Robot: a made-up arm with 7 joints. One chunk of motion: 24 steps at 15 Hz.
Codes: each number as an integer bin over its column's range. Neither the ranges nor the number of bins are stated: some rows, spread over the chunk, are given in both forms.
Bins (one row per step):
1: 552 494 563 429 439 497
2: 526 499 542 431 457 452
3: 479 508 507 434 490 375
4: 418 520 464 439 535 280
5: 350 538 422 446 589 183
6: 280 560 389 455 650 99
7: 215 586 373 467 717 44
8: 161 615 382 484 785 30
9: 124 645 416 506 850 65
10: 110 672 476 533 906 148
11: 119 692 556 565 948 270
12: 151 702 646 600 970 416
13: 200 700 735 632 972 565
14: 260 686 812 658 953 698
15: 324 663 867 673 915 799
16: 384 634 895 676 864 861
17: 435 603 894 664 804 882
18: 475 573 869 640 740 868
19: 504 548 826 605 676 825
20: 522 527 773 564 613 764
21: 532 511 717 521 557 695
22: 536 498 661 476 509 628
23: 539 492 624 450 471 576
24: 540 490 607 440 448 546
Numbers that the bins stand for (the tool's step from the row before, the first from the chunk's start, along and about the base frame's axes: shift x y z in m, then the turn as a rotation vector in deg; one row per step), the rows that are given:
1: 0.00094 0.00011 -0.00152 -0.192 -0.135 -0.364
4: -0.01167 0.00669 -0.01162 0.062 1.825 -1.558
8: -0.03585 0.03075 -0.02000 1.206 6.930 -2.935
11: -0.03980 0.05025 -0.00223 3.265 10.259 -1.614
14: -0.02654 0.04873 0.02391 5.630 10.361 0.743
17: -0.01007 0.02771 0.03228 5.782 7.318 1.756
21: -0.00094 0.00441 0.01421 2.147 2.274 0.726
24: -0.00019 -0.00091 0.00298 0.087 0.048 -0.094
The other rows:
2: -0.00151 0.00137 -0.00366 -0.142 0.232 -0.612
3: -0.00593 0.00365 -0.00723 -0.065 0.906 -1.035
5: -0.01807 0.01125 -0.01591 0.240 2.928 -2.092
6: -0.02465 0.01682 -0.01928 0.469 4.173 -2.555
7: -0.03077 0.02341 -0.02092 0.774 5.541 -2.858
9: -0.03933 0.03835 -0.01653 1.765 8.257 -2.742
10: -0.04065 0.04519 -0.01040 2.452 9.401 -2.285
12: -0.03679 0.05278 0.00696 4.155 10.708 -0.810
13: -0.03218 0.05228 0.01605 4.969 10.749 0.011
15: -0.02051 0.04291 0.02952 6.011 9.585 1.299
16: -0.01487 0.03556 0.03238 6.088 8.543 1.640
18: -0.00631 0.02011 0.02973 5.172 6.011 1.679
19: -0.00358 0.01378 0.02534 4.282 4.704 1.442
20: -0.00188 0.00846 0.01992 3.240 3.418 1.106
22: -0.00057 0.00112 0.00849 1.003 1.294 0.357
23: -0.00028 -0.00040 0.00471 0.341 0.518 0.071

